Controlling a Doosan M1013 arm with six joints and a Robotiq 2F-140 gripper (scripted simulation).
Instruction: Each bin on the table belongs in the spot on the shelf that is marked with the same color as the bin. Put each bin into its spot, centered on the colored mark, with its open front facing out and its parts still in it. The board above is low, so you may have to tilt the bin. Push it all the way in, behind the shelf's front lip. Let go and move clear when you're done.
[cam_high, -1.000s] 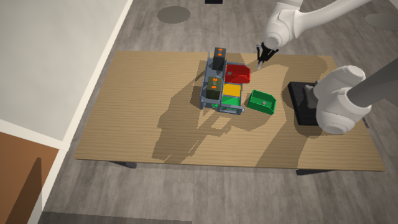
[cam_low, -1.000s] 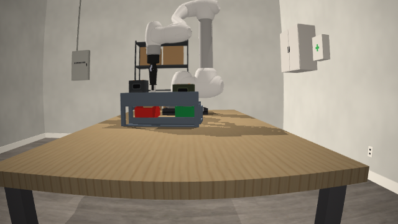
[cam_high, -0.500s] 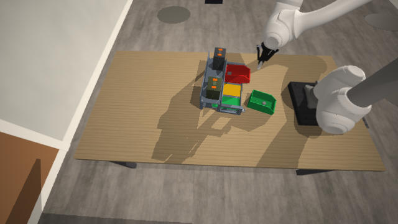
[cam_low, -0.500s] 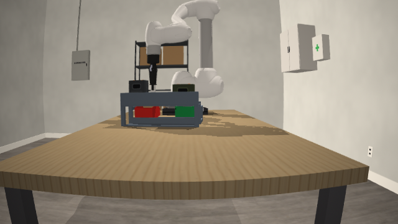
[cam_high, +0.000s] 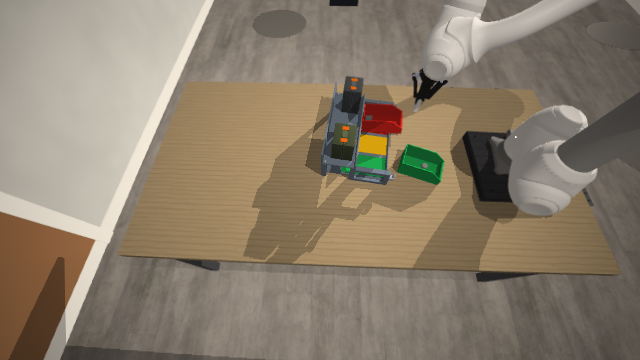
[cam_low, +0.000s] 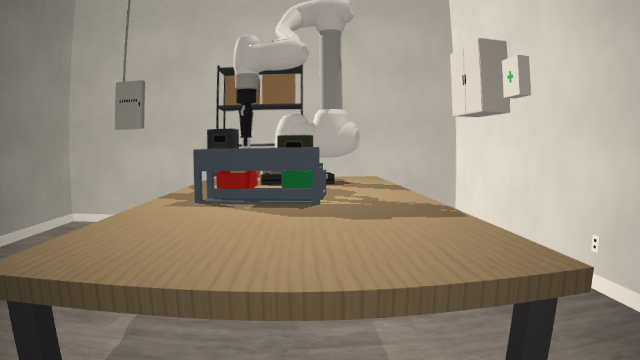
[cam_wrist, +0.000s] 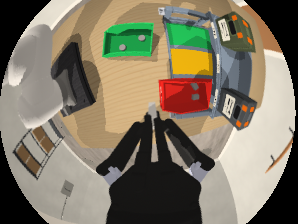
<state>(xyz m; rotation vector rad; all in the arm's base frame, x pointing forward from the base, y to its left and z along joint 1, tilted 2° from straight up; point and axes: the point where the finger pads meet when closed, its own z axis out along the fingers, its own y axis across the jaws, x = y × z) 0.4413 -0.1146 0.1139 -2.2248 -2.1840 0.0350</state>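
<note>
My gripper is now 120 mm short of the red bin and 110 mm above it. From my hand the other things lie so: green bin: 60 mm behind, 200 mm to the left, 130 mm below.
</note>
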